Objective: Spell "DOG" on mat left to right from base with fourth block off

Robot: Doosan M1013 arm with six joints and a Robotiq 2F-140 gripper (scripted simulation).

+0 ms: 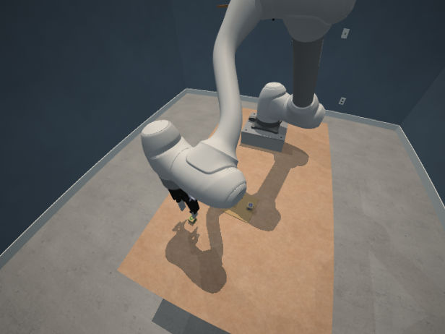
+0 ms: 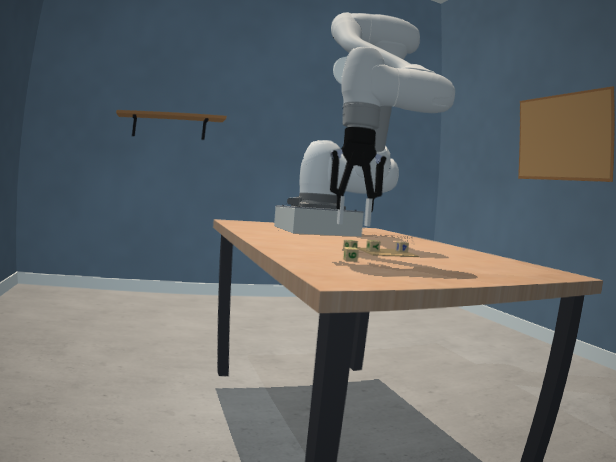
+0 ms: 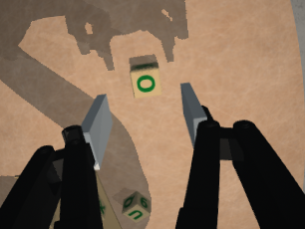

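My hand is 18 cm to the right of the tan mat, 16 cm past it and 11 cm above it. Round my hand: G block (16 cm behind, 13 cm to the left, 10 cm below); D block (23 cm to the left, 17 cm behind, 10 cm below).
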